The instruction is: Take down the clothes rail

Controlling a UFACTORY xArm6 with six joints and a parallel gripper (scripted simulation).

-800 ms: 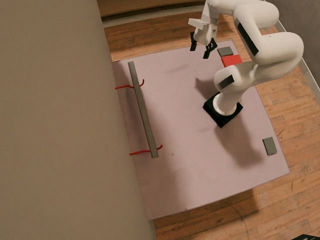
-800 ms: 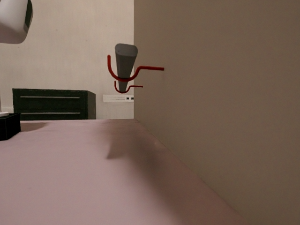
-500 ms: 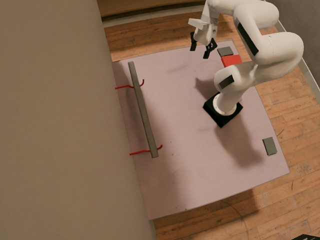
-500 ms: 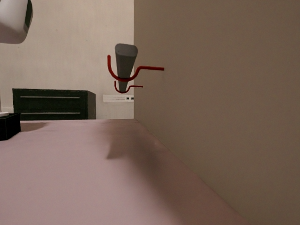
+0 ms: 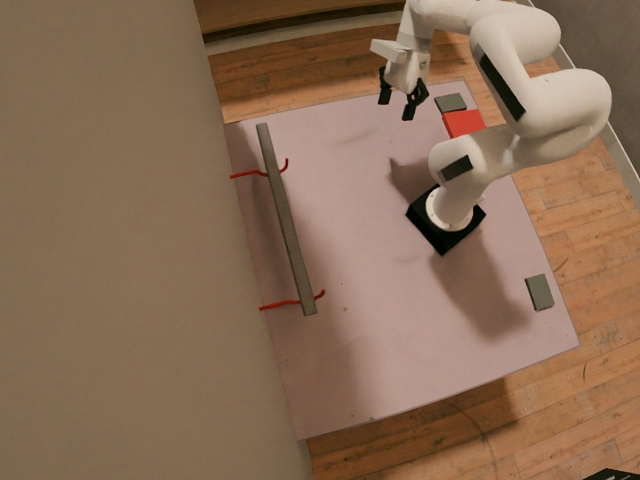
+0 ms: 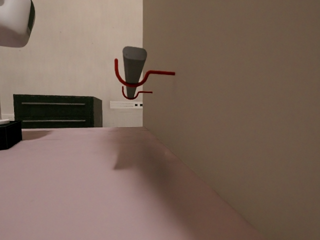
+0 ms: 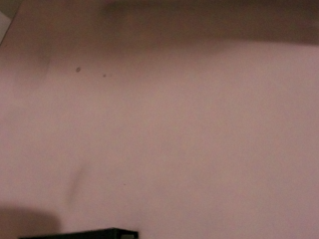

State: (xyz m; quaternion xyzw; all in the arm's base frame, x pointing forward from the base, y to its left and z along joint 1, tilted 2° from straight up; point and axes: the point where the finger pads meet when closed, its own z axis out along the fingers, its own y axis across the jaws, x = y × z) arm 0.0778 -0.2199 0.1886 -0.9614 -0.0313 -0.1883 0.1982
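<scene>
The grey clothes rail lies 33 cm ahead of my hand, 11 cm to the left of it and 7 cm below it. From my hand the other things lie so: red block (30 cm behind, 23 cm below, 1 cm to the right); then beige wall (46 cm ahead, 18 cm above, 15 cm to the left).
</scene>
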